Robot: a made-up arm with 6 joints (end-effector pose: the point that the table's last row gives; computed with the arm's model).
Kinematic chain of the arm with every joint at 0, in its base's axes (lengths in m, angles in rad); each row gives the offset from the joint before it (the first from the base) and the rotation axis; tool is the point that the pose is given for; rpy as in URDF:
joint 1: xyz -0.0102 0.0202 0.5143 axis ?
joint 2: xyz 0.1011 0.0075 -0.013 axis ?
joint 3: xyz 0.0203 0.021 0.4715 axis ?
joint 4: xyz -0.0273 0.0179 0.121 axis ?
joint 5: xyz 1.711 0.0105 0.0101 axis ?
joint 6: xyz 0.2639 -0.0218 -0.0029 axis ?
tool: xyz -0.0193 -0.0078 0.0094 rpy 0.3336 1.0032 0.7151
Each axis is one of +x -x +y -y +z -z.
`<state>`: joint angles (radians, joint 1 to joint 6).
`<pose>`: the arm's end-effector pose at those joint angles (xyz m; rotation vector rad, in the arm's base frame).
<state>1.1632 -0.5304 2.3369 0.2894 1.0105 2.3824</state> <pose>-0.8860 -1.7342 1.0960 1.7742 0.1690 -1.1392</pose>
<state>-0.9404 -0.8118 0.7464 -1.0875 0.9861 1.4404</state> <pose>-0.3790 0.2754 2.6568 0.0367 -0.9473 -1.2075</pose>
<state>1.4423 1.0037 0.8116 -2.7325 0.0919 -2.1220</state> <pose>0.2474 2.4286 0.4657 -2.0697 0.1937 0.7104</pose>
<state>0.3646 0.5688 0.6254 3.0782 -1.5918 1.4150</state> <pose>1.8779 0.7780 1.3377 0.2908 -0.8488 2.2814</pose>
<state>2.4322 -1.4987 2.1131 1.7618 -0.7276 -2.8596</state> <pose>1.5438 -1.1656 -0.4269 -1.7617 1.4494 -0.0854</pose>
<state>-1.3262 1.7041 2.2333 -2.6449 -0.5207 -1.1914</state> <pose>0.6152 -1.9796 1.5581 1.1338 -1.2853 2.4064</pose>
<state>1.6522 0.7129 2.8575 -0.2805 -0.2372 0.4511</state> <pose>0.0023 -0.6675 2.4168 0.2742 -1.0165 1.5622</pose>
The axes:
joint 1: +z
joint 2: +y
joint 3: -y
joint 4: -x
joint 5: -y
joint 6: -x

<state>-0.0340 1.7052 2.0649 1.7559 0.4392 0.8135</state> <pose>2.3013 0.1103 1.1884 -2.1569 0.3868 -1.2816</pose>
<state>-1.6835 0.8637 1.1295 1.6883 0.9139 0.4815</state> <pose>-0.0040 -2.2002 1.3782 -1.6229 1.8866 -1.3939</pose>
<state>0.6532 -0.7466 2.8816 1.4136 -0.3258 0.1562</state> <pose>-1.4607 -1.1107 -0.1495 1.3290 -1.1566 -0.6359</pose>
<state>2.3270 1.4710 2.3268 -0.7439 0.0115 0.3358</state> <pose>-1.2197 1.2727 2.0668 -0.1489 0.0487 3.0402</pose>
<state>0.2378 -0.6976 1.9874 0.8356 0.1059 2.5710</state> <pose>-1.9490 -0.3793 1.5995 0.9370 0.5058 -2.4975</pose>
